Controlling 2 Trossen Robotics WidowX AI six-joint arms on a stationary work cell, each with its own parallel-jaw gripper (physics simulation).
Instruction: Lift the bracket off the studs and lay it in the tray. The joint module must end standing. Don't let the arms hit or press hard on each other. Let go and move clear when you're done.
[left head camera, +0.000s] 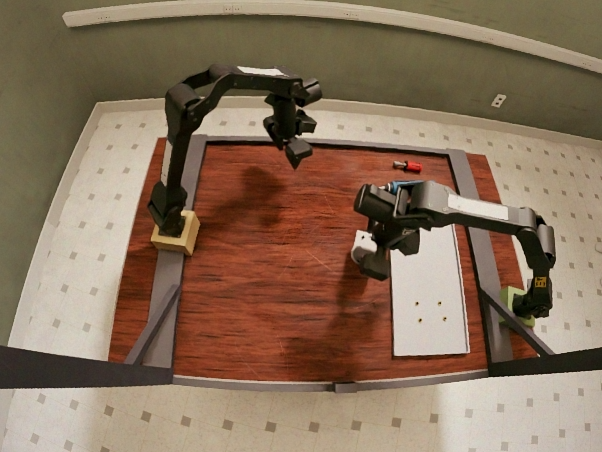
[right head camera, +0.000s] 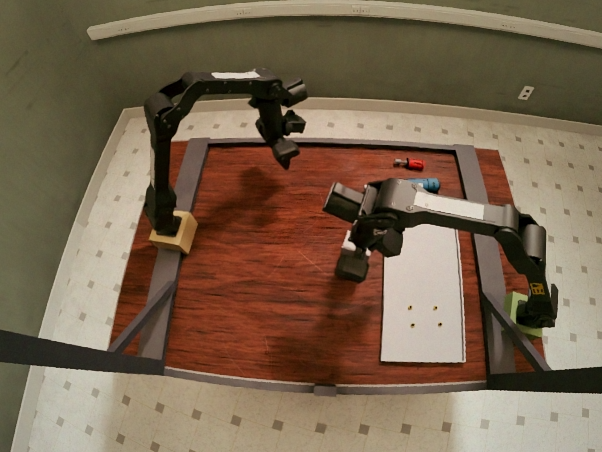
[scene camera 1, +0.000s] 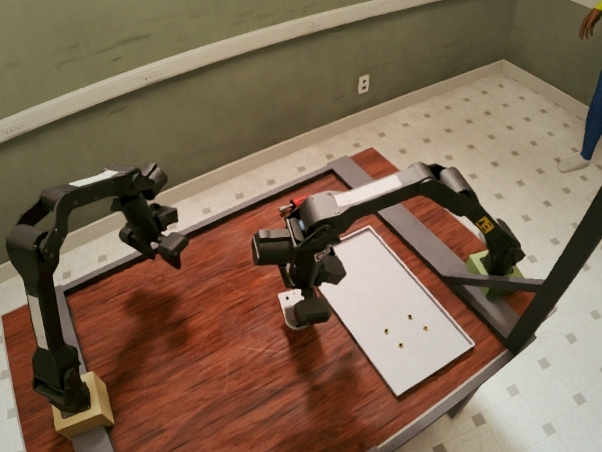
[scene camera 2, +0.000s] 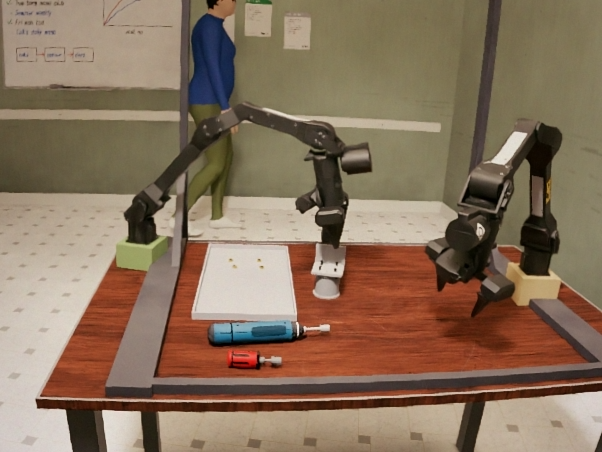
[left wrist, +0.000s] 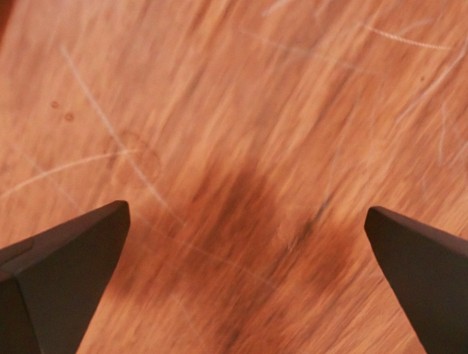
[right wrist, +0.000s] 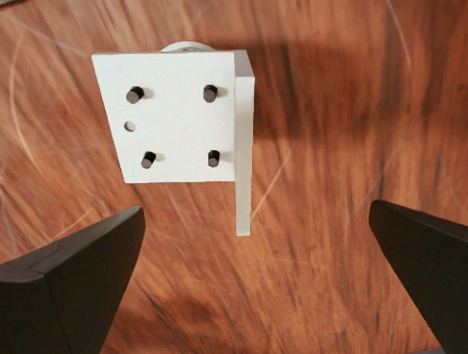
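Pixels of known places: left gripper, fingertip midpoint: (left head camera: 287, 159) (scene camera 1: 166, 263) (scene camera 2: 455, 303) (left wrist: 249, 214); right gripper, fingertip midpoint: (left head camera: 364, 248) (right head camera: 349, 249) (scene camera 1: 294, 305) (scene camera 2: 338, 242) (right wrist: 257, 214); left arm's base at its link origin: (left head camera: 172, 225) (right head camera: 169, 225) (scene camera 1: 74, 400) (scene camera 2: 534, 271); right arm's base at its link origin: (left head camera: 521, 306) (right head camera: 527, 314) (scene camera 1: 496, 265) (scene camera 2: 141, 239).
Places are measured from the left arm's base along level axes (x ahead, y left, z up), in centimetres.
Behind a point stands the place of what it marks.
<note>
The white L-shaped bracket (right wrist: 175, 135) {x 51.0, y 2.0, z -0.5 cm} (scene camera 2: 327, 269) {x 51.8, y 2.9, z -0.5 cm} sits on several dark studs atop the joint module (scene camera 2: 326, 288) {x 51.8, y 4.6, z -4.5 cm} (right wrist: 187, 46) {x 54.3, y 1.2, z -6.6 cm}, which stands upright on the table. The white tray (left head camera: 425, 337) {x 70.1, y -20.2, z -6.7 cm} (right head camera: 422, 347) {x 71.5, y -21.1, z -6.7 cm} (scene camera 1: 370, 280) {x 71.8, y 2.9, z -6.7 cm} (scene camera 2: 245, 295) {x 70.3, y 5.8, z -6.7 cm} lies beside it; its floor has several small brass-coloured marks. My right gripper (right wrist: 257, 214) {x 49.4, y -1.7, z 4.7 cm} (scene camera 2: 336, 245) {x 49.4, y -1.7, z 4.7 cm} is open and points down just above the bracket; in the right wrist view the upright flange shows between the spread fingertips, with gaps either side. My left gripper (left wrist: 249, 214) {x 27.8, y 24.0, z 2.0 cm} (scene camera 2: 457, 301) {x 27.8, y 24.0, z 2.0 cm} is open and empty, above the table away from the module.
A blue power screwdriver (scene camera 2: 272, 330) {x 63.5, y 26.5, z -3.9 cm} lies by the tray's end, partly under my right arm in the head views. A red screwdriver (left head camera: 413, 166) {x 67.9, y 33.6, z -4.6 cm} (right head camera: 416, 164) {x 68.3, y 33.5, z -4.7 cm} (scene camera 2: 243, 359) {x 68.2, y 35.8, z -4.9 cm} lies beyond it. Grey frame bars (scene camera 2: 350, 382) {x 49.8, y 41.2, z -5.1 cm} edge the table. A person (scene camera 2: 212, 65) stands behind the table.
</note>
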